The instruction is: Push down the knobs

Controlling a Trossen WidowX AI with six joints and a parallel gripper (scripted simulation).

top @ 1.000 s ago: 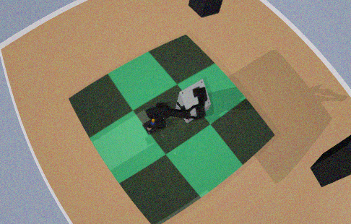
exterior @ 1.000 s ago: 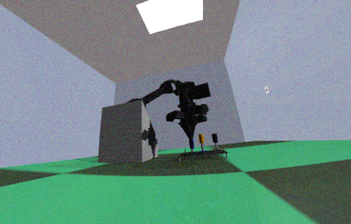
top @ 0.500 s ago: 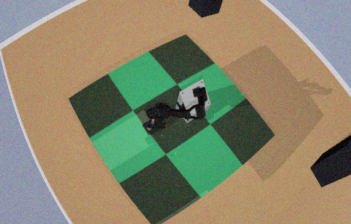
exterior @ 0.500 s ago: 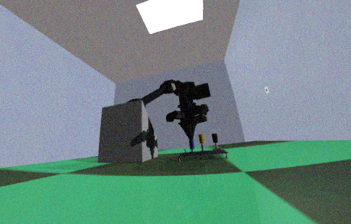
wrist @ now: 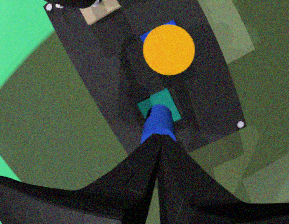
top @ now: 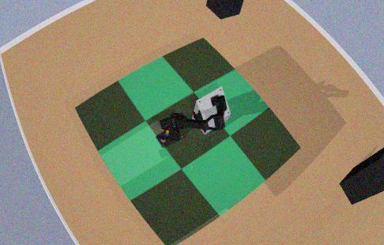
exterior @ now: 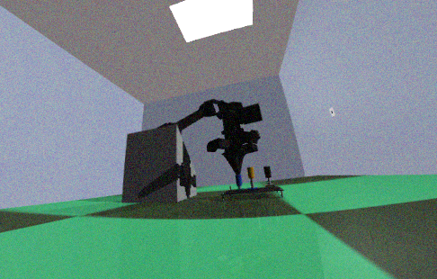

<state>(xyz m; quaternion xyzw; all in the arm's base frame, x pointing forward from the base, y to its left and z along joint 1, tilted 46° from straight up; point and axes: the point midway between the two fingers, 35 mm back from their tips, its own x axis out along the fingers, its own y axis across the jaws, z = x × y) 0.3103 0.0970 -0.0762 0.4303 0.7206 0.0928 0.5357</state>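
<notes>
The blue knob is 20 mm below my gripper tip. From my gripper tip the other things lie so: black knob (90 mm ahead).
</notes>
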